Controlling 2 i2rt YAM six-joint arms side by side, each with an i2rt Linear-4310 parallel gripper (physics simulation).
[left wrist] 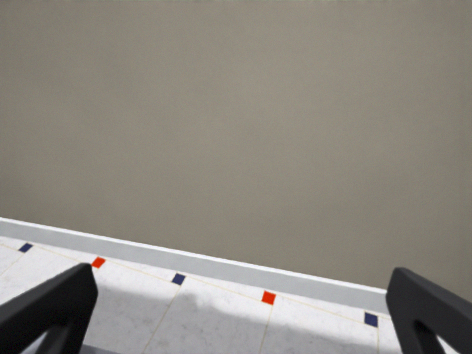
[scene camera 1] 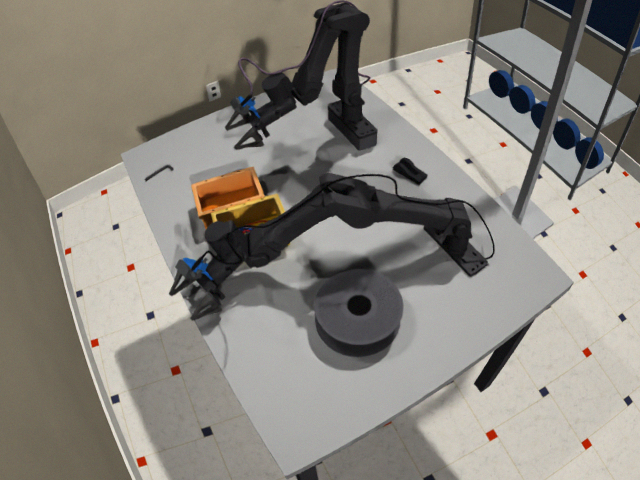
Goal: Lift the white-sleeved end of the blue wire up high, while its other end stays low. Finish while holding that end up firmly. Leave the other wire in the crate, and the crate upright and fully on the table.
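Frame: origin at the left arm's base, x ahead, y left, z up, level; centimetres.
Where they show: left gripper, fingertip midpoint: [left wrist: 241, 279] [scene camera 1: 180, 307]; right gripper, fingertip midpoint: [scene camera 1: 230, 138]; left arm's base, origin of the base link: [scene camera 1: 455, 246]; right arm's base, origin of the base link: [scene camera 1: 351, 119].
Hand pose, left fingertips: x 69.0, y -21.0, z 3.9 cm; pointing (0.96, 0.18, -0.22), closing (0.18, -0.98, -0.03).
Note:
Things, the pixels of their top centre, and the offset from my left fingertips. "*": a spot on its surface instead. Level surfaces: height alone.
- yellow crate, surface spot: [scene camera 1: 277, 204] * dy -12.2, dx -34.9, dz +3.1 cm
- orange crate, surface spot: [scene camera 1: 256, 181] * dy -22.9, dx -34.4, dz +3.3 cm
- large dark spool, middle of its top: [scene camera 1: 359, 305] dy +24.0, dx -34.9, dz +2.7 cm
- table, its level: dz -3.8 cm
- hex key, middle of its top: [scene camera 1: 158, 172] dy -51.9, dx -12.9, dz -3.0 cm
- small black object, middle of its top: [scene camera 1: 410, 166] dy -7.1, dx -76.3, dz -0.8 cm
A yellow crate [scene camera 1: 277, 204] stands upright on the table, touching an orange crate [scene camera 1: 256, 181]. Small bits of red and blue show at the yellow crate's near side, beside my left arm, too small to tell apart as wires. The white sleeve does not show, and my left arm hides part of the yellow crate. My left gripper [scene camera 1: 183, 304] [left wrist: 241, 279] is open and empty at the table's left edge, beyond the crates toward the bottom left. My right gripper [scene camera 1: 232, 137] is open and empty, above the table behind the orange crate.
A large dark spool [scene camera 1: 384, 310] lies on the table [scene camera 1: 310, 408] at the centre right. A hex key [scene camera 1: 157, 172] lies near the left edge. A small black object [scene camera 1: 409, 171] lies between the arm bases. A wall stands behind the table, and a shelf rack [scene camera 1: 553, 105] at the right.

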